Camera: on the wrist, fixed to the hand. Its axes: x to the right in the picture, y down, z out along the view.
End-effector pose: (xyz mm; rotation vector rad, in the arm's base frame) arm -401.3 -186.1 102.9 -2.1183 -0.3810 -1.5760
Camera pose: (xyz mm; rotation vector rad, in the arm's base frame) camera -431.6 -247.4 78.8 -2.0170 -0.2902 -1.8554
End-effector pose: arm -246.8 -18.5 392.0 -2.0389 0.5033 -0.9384
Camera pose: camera -305.3 -51.6 365.0 -2.0711 0.6231 -1.1759
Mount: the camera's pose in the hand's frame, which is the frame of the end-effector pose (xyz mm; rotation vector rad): -28.7 42.4 -51.3 -0.1064 0.2002 -0.0503
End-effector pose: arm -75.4 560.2 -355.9 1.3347 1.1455 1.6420
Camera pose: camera -119.6 509.2 -329.4 1.0855 1.1786 1.8047
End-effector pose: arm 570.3 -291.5 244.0 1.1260 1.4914 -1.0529
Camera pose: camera 605.5 -237.6 277.3 1.1500 1.7207 -0.9038
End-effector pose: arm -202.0 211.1 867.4 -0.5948 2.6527 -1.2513
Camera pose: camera -203.3 283.6 866.8 0.5572 -2.7733 1.1949
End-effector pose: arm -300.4 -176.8 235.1 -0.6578 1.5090 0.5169
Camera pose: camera -367.2 -178.2 263.1 -0.8487 1.6559 0.5071
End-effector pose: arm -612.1 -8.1 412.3 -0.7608 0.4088 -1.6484
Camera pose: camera -613.7 2.8 340.7 -0.6911 0.6277 -1.7679
